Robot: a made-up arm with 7 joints. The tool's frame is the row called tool.
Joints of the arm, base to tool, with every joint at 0 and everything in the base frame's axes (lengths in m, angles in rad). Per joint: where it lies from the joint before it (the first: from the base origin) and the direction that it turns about. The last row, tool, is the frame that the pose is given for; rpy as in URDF.
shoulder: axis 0 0.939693 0.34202 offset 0.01 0.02 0.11
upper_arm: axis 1 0 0 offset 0.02 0.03 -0.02
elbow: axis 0 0 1 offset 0 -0.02 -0.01
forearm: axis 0 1 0 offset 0.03 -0.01 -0.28
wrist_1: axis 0 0 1 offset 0 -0.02 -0.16
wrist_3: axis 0 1 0 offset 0.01 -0.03 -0.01
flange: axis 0 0 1 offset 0 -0.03 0.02
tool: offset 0.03 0 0.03 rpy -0.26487 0.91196 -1.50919
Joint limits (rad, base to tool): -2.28..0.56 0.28..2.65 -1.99..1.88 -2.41..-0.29 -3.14..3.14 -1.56..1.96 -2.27..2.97
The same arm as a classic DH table. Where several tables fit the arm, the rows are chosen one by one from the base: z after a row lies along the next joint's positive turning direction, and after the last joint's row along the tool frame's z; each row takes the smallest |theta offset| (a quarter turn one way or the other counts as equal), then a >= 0, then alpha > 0; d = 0 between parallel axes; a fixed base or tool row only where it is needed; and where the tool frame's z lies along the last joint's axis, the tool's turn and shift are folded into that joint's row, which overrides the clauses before.
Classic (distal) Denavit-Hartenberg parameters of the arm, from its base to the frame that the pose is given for. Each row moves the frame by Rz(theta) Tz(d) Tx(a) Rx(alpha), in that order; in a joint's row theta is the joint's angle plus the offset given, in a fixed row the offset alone. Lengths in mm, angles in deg.
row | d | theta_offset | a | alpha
base (fixed) | 102.7 | 0.00 | 10.0 | -70.00
shoulder | 42.6 | 90.00 | 29.1 | 90.00
upper_arm | 20.0 | 70.00 | -20.0 | -90.00
elbow | -290.0 | -90.00 | 30.0 | -90.00
forearm | -30.0 | 0.00 | 0.0 | 90.00
wrist_1 | -170.0 | 0.00 | 10.0 | -90.00
wrist_3 | -60.0 | 0.00 | 0.0 | 90.00
flange | 41.6 | 22.46 | 27.7 | 53.78
tool (fixed) | 14.2 | -101.46 | 0.0 | 0.00
Joint limits (deg, base to tool): -130.63..32.09 16.04..151.83 -114.02..107.72 -138.08..-16.62 -179.91..179.91 -89.38..112.30 -130.06..170.17

